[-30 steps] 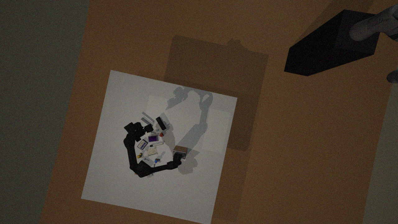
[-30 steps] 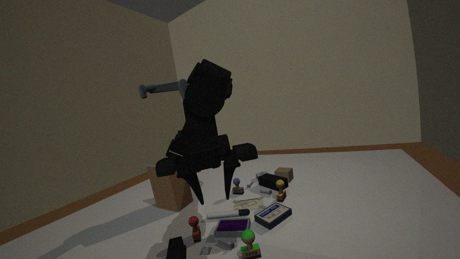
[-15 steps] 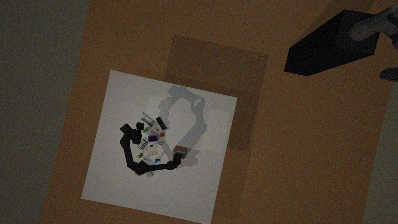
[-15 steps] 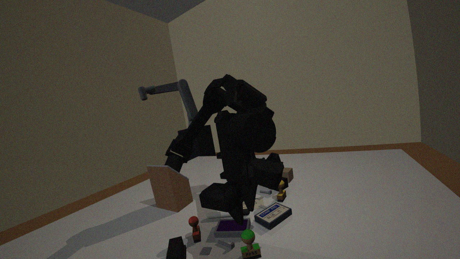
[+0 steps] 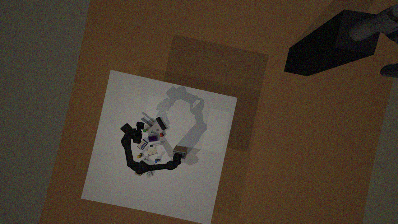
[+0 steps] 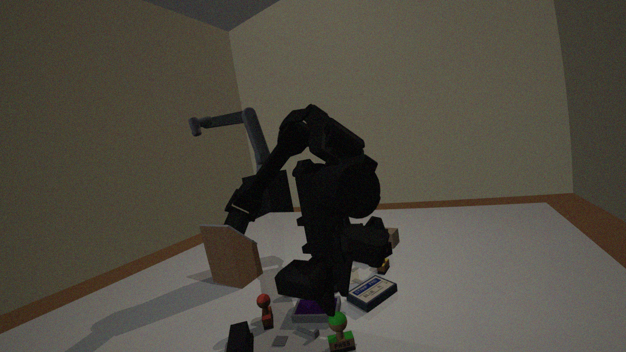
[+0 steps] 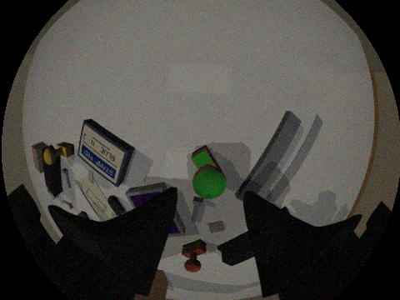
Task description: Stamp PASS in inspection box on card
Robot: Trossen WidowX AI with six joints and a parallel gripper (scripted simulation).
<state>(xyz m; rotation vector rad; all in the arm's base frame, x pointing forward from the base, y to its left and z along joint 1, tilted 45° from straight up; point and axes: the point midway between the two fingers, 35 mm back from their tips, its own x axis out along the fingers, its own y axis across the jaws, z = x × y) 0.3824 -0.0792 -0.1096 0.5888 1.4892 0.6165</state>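
My gripper tip is 6 cm above the green-knobbed PASS stamp and 1 cm past it. From my gripper tip the other things lie so: black block (14 cm behind, 10 cm to the right, 7 cm below); blue-labelled stamp pad box (15 cm to the left, 7 cm below); purple ink pad (9 cm behind, 8 cm below, 7 cm to the left).
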